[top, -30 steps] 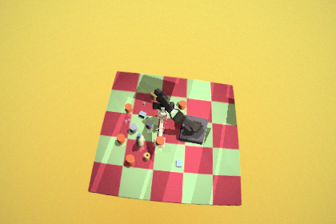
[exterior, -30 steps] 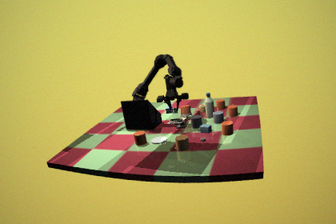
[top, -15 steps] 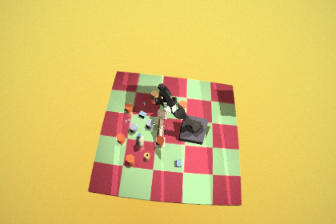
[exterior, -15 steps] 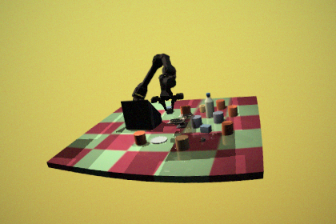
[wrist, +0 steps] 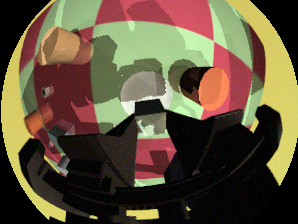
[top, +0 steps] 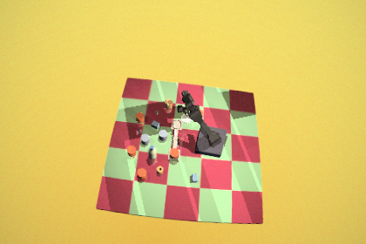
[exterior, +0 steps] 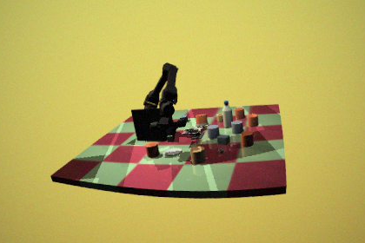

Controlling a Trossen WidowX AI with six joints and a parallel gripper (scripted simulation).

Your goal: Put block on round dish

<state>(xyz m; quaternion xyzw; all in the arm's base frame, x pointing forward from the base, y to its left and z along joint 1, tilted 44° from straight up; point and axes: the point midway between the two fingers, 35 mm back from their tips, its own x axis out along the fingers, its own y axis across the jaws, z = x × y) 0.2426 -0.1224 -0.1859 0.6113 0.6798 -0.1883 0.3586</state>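
Right now the white round dish is 7 cm below my gripper tip. Round my gripper tip: bottle (21 cm ahead, 42 cm to the left, 4 cm above); then orange cup (10 cm behind, 6 cm to the right, 4 cm below); then balance (6 cm ahead, 25 cm to the left, 4 cm below).
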